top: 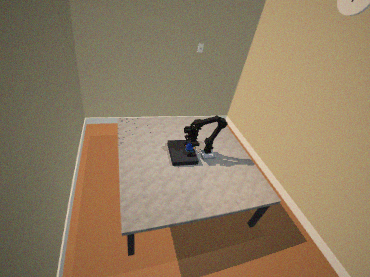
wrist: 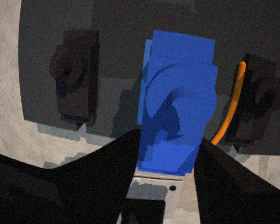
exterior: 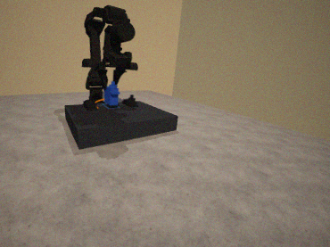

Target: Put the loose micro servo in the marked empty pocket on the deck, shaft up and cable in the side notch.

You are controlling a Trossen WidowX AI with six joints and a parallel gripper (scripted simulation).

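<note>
Right now the dark robot deck is 12 cm ahead of my gripper tip, 8 cm below it and 1 cm to the right of it.
</note>
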